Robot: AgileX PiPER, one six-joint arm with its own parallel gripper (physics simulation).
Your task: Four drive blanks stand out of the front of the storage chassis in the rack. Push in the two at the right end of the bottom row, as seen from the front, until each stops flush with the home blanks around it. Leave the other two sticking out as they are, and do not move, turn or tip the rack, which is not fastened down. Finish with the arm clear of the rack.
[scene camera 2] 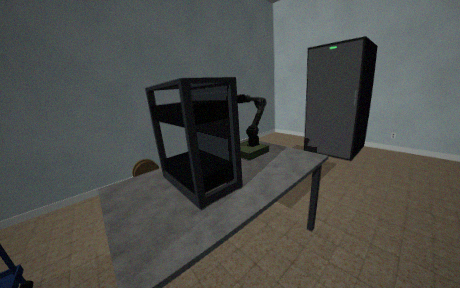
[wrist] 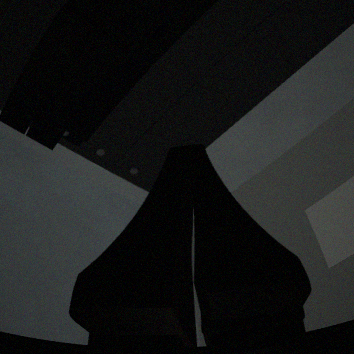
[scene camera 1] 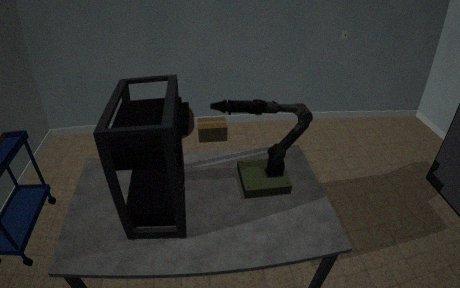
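The dark open-frame rack [scene camera 1: 179,200] [scene camera 2: 192,140] stands upright on the table. The storage chassis [scene camera 1: 137,115] [scene camera 2: 170,115] is a black box in its upper part. A dark block [scene camera 1: 185,120] juts from the rack's arm-facing side in scene camera 1. The single drive blanks cannot be made out, nor how far each stands out. My gripper [scene camera 1: 212,105] [wrist: 188,164] is shut and empty, pointing at the rack's upper front with a gap between. In scene camera 2 its tips are hidden behind the rack. In the wrist view a dark panel [wrist: 165,100] with pale round dots lies beyond the fingertips.
The arm stands on a green base [scene camera 1: 265,186] [scene camera 2: 255,150] on the grey table [scene camera 1: 235,250] [scene camera 2: 145,235]. Another black box [scene camera 1: 150,197] [scene camera 2: 200,170] is low in the rack. A cardboard box [scene camera 1: 212,131], a blue cart [scene camera 1: 24,200] and a tall cabinet [scene camera 2: 332,100] stand beyond the table.
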